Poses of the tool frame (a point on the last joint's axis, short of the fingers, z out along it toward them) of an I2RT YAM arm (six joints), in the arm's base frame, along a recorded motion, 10 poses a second.
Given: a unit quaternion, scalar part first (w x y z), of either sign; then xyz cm.
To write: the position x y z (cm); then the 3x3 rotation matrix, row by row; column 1 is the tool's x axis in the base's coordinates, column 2 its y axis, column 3 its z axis. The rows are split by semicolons. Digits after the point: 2 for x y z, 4 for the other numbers.
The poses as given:
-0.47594, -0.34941, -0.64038, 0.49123, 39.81, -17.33, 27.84
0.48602, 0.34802, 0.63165, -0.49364, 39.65, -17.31, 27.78
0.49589, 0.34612, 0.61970, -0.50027, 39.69, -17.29, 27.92
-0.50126, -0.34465, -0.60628, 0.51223, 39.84, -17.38, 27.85
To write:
39.81, -17.33, 27.84; -0.3028, 0.9151, 0.2663; -0.0201, 0.2732, -0.9617; -0.9528, -0.2966, -0.0643
39.65, -17.31, 27.78; -0.2853, 0.9195, 0.2704; -0.0402, 0.2704, -0.9619; -0.9576, -0.2853, -0.0402
39.69, -17.29, 27.92; -0.2686, 0.9251, 0.2683; -0.0672, 0.2599, -0.9633; -0.9609, -0.2768, -0.0077
39.84, -17.38, 27.85; -0.2599, 0.9314, 0.2547; -0.0956, 0.2377, -0.9666; -0.9609, -0.2756, 0.0273

